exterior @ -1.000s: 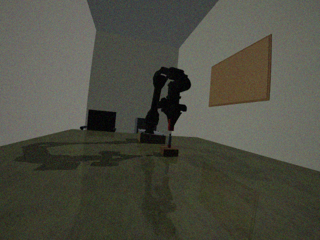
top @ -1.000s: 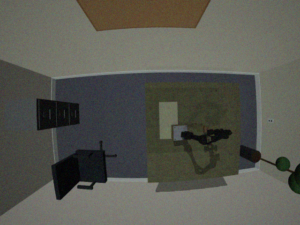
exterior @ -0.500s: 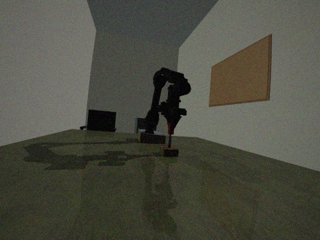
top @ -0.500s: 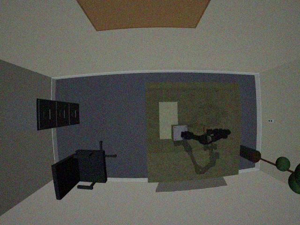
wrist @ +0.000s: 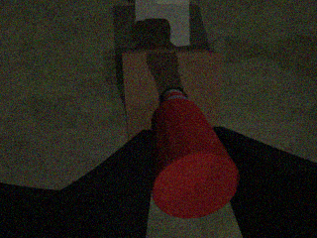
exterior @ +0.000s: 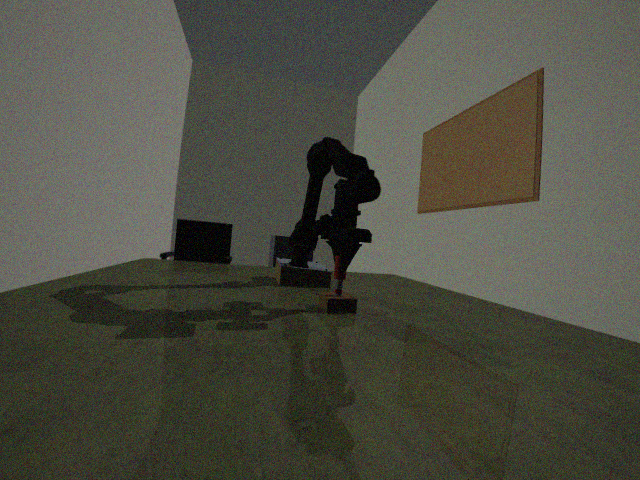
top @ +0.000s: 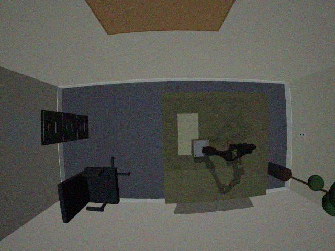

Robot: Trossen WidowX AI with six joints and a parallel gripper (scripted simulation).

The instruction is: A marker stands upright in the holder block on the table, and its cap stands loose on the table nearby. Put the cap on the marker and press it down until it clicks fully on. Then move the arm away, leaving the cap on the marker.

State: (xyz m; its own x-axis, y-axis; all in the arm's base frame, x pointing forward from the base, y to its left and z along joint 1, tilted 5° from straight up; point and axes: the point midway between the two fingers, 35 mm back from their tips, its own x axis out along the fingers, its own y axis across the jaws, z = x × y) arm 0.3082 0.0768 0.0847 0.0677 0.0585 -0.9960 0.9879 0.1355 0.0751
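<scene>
Right now my gripper tip is 10 mm below the red cap. Also, from my gripper tip: brown holder block 70 mm below.
</scene>
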